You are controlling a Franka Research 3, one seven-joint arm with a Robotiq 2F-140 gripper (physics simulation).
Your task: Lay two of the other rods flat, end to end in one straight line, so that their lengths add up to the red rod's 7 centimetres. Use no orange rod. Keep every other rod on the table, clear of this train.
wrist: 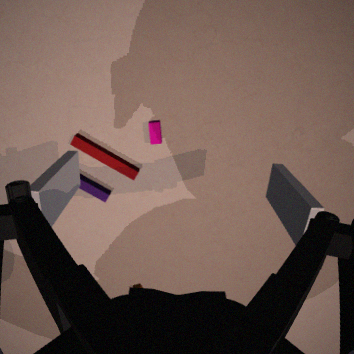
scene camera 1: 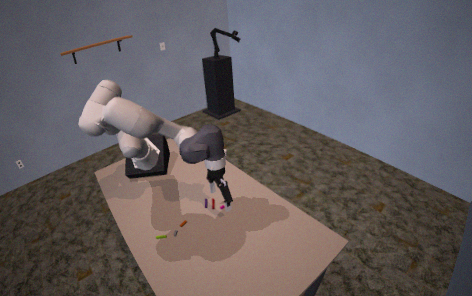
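My gripper (scene camera 1: 220, 198) (wrist: 174, 173) is open and empty above the table. The red rod (scene camera 1: 213, 204) (wrist: 106, 156) lies flat. The purple rod (scene camera 1: 206, 203) (wrist: 95, 188) lies beside it, apart and roughly parallel; the left finger hides one end of it in the wrist view. The short magenta rod (scene camera 1: 222, 207) (wrist: 155, 132) lies apart from the red rod, on its other side. In the scene view a lime-green rod (scene camera 1: 161, 237), a small grey rod (scene camera 1: 175, 233) and an orange rod (scene camera 1: 183, 223) lie flat and apart from one another, nearer the left edge.
The rods lie on the beige table (scene camera 1: 280, 227). The arm's black base (scene camera 1: 146, 172) stands at the table's far end. The arm's shadows fall across the table. A black pedestal (scene camera 1: 219, 87) with a small black arm stands on the floor behind.
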